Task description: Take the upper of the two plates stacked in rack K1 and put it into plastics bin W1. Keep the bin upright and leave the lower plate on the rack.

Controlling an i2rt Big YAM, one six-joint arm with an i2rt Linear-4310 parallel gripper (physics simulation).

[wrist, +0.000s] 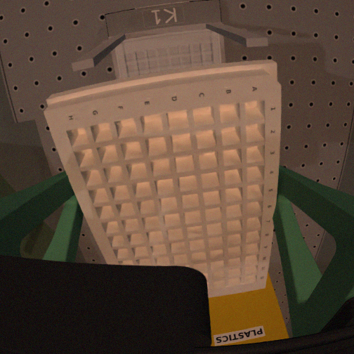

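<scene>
A white well plate [172, 185] with lettered and numbered edges fills the middle of the wrist view. My gripper [177, 176] is shut on this plate, with a green finger at its left and right long sides. The plate is held above the rack and appears tilted in the view. Rack K1 [100, 54] shows behind the plate's far edge, with its grey side arms. The lower plate [172, 55] sits in the rack, partly hidden by the held plate. Part of the yellow plastics bin W1 [245, 312], with its PLASTICS label, shows at the bottom, partly hidden.
A grey perforated board [310, 65] lies under the rack. A K1 label panel [192, 14] stands at the rack's far side. A black rounded part [100, 305] of the arm covers the lower left of the view.
</scene>
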